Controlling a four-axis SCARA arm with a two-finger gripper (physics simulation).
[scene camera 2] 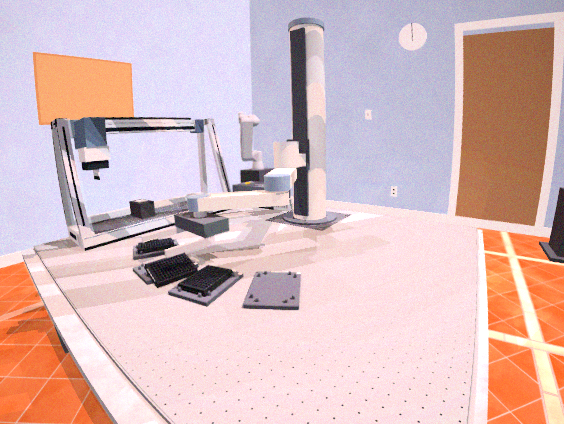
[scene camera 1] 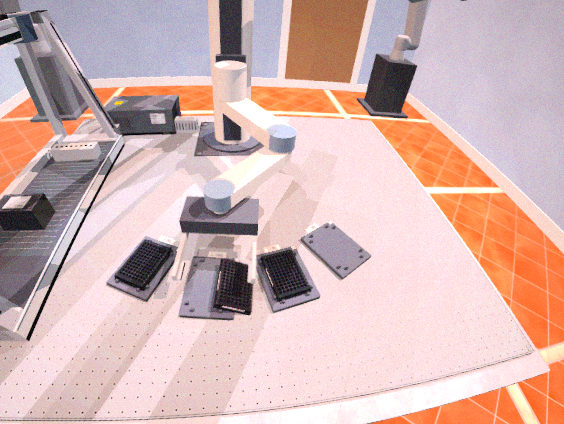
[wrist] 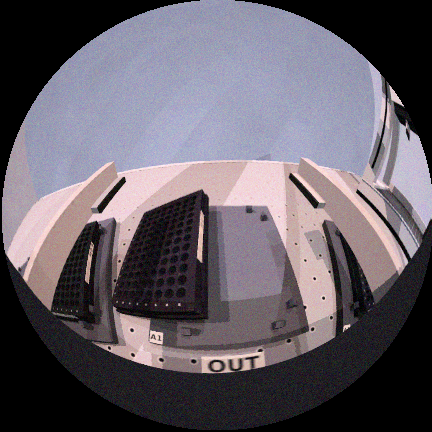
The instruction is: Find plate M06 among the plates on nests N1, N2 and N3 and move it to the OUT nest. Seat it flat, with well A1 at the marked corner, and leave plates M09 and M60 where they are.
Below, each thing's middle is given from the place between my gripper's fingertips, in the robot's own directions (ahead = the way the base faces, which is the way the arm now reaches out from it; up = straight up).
Now: the grey OUT nest (scene camera 1: 198, 299) 40 mm behind my hand, 10 mm to the right of it and 80 mm below it. Also, from my hand: grey N1 nest (scene camera 1: 343, 255): 130 mm behind, 320 mm to the left, 80 mm below; then OUT label (wrist: 209, 364): 130 mm behind, 90 mm below; then grey N2 nest (scene camera 1: 276, 306): 60 mm behind, 170 mm to the left, 80 mm below.
